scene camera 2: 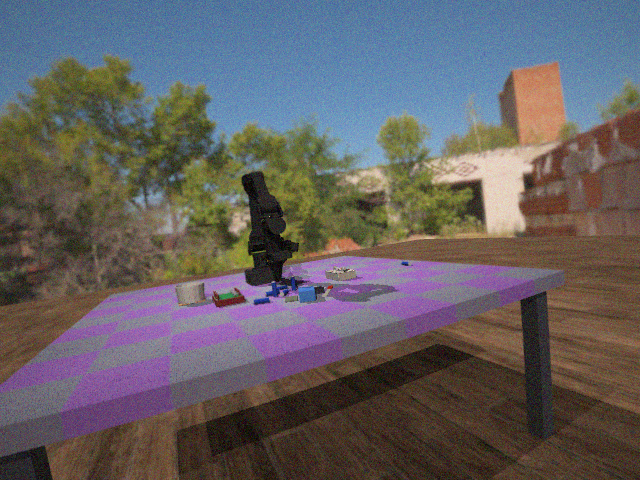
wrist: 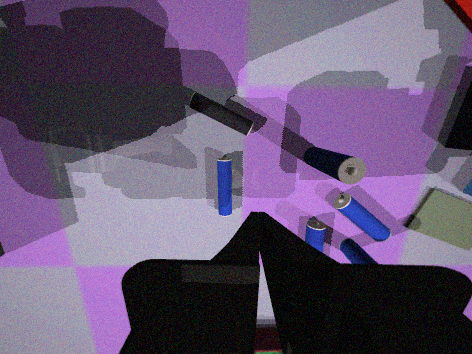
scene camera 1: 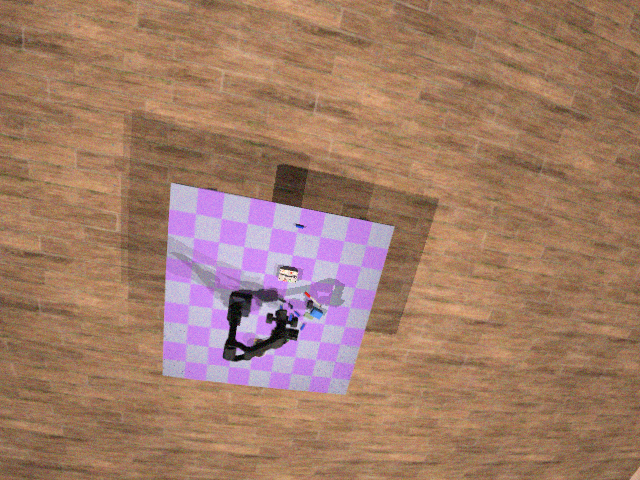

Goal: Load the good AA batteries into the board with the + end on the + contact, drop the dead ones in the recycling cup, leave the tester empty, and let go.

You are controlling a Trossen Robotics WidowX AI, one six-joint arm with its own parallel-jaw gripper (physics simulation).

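Where they show: gripper, fingertip midpoint: [scene camera 2: 279, 279] [wrist: 257, 218]; arm's base, link origin: [scene camera 2: 261, 267] [scene camera 1: 237, 306].
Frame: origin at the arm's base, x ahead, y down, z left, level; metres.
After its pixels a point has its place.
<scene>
In the wrist view my gripper [wrist: 257, 218] @(x 0.281, y 0.022, z -0.027 m) is shut and empty, its tips just below and right of a blue battery [wrist: 225, 187] @(x 0.262, y 0.048, z -0.015 m). A black battery [wrist: 221, 114] @(x 0.263, y 0.048, z 0.035 m) lies beyond it. Right of the tips are a dark-blue battery [wrist: 327, 161] @(x 0.322, y 0.023, z 0.006 m), its end face toward the camera, and blue batteries [wrist: 365, 218] @(x 0.366, y 0.044, z -0.045 m) [wrist: 315, 239] @(x 0.329, y 0.045, z -0.061 m) [wrist: 356, 251] @(x 0.361, y 0.043, z -0.072 m); the fingers partly hide the last two. A sliver of the red-rimmed green board [wrist: 267, 340] @(x 0.291, y 0.046, z -0.169 m) [scene camera 2: 229, 298] @(x 0.341, y 0.039, z -0.218 m) shows between the fingers. The pale cup [scene camera 2: 190, 293] @(x 0.196, y 0.023, z -0.315 m) stands left of the board in scene camera 2. I cannot identify the tester for certain.
A blue block [scene camera 1: 316, 312] @(x 0.489, y 0.029, z -0.012 m) [scene camera 2: 307, 294] @(x 0.524, y 0.038, z -0.039 m) stands by a grey-green pad [wrist: 445, 218] @(x 0.441, y 0.056, z -0.055 m) [scene camera 2: 291, 299] @(x 0.466, y 0.056, z -0.066 m). A pale box [scene camera 1: 287, 273] @(x 0.279, y 0.028, z 0.234 m) [scene camera 2: 340, 273] @(x 0.338, y 0.032, z 0.187 m) stands farther back. Another blue battery [scene camera 1: 299, 225] @(x 0.315, y 0.046, z 0.531 m) [scene camera 2: 405, 263] @(x 0.320, y 0.050, z 0.517 m) lies near the far table edge. A red-tipped item [scene camera 1: 308, 295] @(x 0.426, y 0.055, z 0.088 m) [scene camera 2: 329, 288] @(x 0.431, y 0.056, z 0.083 m) lies near the block.
</scene>
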